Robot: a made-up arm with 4 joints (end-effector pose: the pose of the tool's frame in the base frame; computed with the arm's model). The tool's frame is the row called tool.
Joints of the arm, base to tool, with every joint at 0 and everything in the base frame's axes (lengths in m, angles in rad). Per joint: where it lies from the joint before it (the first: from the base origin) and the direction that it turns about. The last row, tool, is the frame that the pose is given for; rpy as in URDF.
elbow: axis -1 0 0 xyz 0.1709 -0.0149 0.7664
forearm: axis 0 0 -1 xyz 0.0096 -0.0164 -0.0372
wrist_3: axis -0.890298 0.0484 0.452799 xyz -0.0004 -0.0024 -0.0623
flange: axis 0 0 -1 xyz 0.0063 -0.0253 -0.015
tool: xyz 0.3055 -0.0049 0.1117 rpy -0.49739 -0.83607 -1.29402
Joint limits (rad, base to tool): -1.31..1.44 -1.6..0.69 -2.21..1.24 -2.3..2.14
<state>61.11 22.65 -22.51 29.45</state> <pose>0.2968 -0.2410 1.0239 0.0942 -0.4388 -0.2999 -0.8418</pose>
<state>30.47 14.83 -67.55 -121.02</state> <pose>0.1389 0.1397 0.8839 0.7754 -0.0127 -0.6086 -0.1679</pose>
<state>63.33 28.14 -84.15 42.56</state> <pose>0.1185 -0.4392 0.8165 0.1319 -0.0117 0.0949 -0.9866</pose>
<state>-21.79 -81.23 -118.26 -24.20</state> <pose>0.4560 0.1624 0.6258 0.8347 0.1789 0.4940 -0.1649</pose>
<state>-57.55 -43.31 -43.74 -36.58</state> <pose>0.4010 0.0202 0.9164 0.8585 0.4206 0.0061 -0.2934</pose>
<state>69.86 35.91 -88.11 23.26</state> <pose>0.1440 -0.4028 0.9193 0.2126 0.0345 -0.0845 -0.9729</pose>
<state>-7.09 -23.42 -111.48 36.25</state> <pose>0.2708 -0.0747 0.3415 0.4048 -0.0461 0.7414 -0.5332</pose>
